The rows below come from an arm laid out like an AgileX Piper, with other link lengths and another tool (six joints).
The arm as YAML. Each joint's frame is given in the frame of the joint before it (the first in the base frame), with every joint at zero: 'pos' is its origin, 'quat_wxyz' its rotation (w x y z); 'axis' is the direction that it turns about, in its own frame. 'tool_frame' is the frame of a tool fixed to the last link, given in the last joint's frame.
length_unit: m
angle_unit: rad
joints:
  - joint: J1
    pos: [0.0, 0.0, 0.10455]
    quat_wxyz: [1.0, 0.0, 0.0, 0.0]
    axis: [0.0, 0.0, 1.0]
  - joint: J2
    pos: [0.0, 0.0, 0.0]
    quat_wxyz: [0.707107, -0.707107, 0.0, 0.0]
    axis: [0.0, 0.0, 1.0]
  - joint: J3
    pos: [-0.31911, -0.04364, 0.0]
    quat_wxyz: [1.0, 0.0, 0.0, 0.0]
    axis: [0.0, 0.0, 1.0]
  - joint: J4
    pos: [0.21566, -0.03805, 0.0]
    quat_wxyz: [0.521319, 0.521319, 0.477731, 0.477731]
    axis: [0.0, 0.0, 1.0]
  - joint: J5
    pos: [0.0, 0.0, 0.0]
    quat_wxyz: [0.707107, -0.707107, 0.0, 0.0]
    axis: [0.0, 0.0, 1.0]
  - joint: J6
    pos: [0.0, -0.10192, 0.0]
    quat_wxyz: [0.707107, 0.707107, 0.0, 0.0]
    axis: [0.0, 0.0, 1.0]
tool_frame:
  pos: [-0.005, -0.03, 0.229]
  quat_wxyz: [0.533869, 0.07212, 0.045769, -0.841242]
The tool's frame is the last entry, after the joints.
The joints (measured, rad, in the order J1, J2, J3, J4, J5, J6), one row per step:
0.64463 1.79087 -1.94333 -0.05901 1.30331 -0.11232
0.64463 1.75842 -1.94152 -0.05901 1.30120 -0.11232
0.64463 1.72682 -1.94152 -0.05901 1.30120 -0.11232
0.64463 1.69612 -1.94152 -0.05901 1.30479 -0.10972
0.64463 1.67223 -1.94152 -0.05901 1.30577 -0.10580
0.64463 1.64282 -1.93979 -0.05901 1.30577 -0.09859
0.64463 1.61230 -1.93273 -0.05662 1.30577 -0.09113
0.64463 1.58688 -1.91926 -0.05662 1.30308 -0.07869
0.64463 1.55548 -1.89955 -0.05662 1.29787 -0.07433
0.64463 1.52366 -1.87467 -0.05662 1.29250 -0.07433
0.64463 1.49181 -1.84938 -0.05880 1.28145 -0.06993
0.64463 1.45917 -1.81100 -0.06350 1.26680 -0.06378
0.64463 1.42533 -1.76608 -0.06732 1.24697 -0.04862
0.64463 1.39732 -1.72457 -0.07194 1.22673 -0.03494
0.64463 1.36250 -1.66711 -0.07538 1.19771 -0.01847
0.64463 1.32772 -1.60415 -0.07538 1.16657 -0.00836
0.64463 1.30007 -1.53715 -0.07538 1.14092 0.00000
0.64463 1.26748 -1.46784 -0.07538 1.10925 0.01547
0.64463 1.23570 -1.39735 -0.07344 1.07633 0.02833
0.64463 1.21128 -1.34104 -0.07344 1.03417 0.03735
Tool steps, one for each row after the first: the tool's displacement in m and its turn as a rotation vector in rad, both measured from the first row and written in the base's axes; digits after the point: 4 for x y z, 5 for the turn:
-0.0023 -0.0017 0.0154 0.01965 -0.02619 0.00012
-0.0052 -0.0039 0.0307 0.03864 -0.05145 0.00012
-0.0091 -0.0069 0.0446 0.05616 -0.07239 -0.00229
-0.0120 -0.0091 0.0557 0.07177 -0.08960 -0.00564
-0.0159 -0.0121 0.0687 0.09186 -0.10963 -0.01162
-0.0213 -0.0153 0.0798 0.11144 -0.12476 -0.01697
-0.0260 -0.0189 0.0863 0.12630 -0.13275 -0.02701
-0.0317 -0.0233 0.0935 0.13868 -0.14487 -0.03014
-0.0381 -0.0280 0.0986 0.14615 -0.15465 -0.02971
-0.0431 -0.0326 0.1046 0.15733 -0.16859 -0.03321
-0.0487 -0.0385 0.1060 0.16214 -0.17664 -0.03876
-0.0543 -0.0443 0.1059 0.17200 -0.18133 -0.05087
-0.0586 -0.0492 0.1046 0.17933 -0.18536 -0.06182
-0.0642 -0.0545 0.1010 0.18866 -0.18761 -0.07386
-0.0706 -0.0590 0.0950 0.19519 -0.18703 -0.07965
-0.0776 -0.0640 0.0827 0.19038 -0.17402 -0.08479
-0.0847 -0.0690 0.0723 0.19457 -0.16553 -0.09506
-0.0922 -0.0735 0.0608 0.19845 -0.15599 -0.10294
-0.0949 -0.0750 0.0547 0.20921 -0.16112 -0.10684

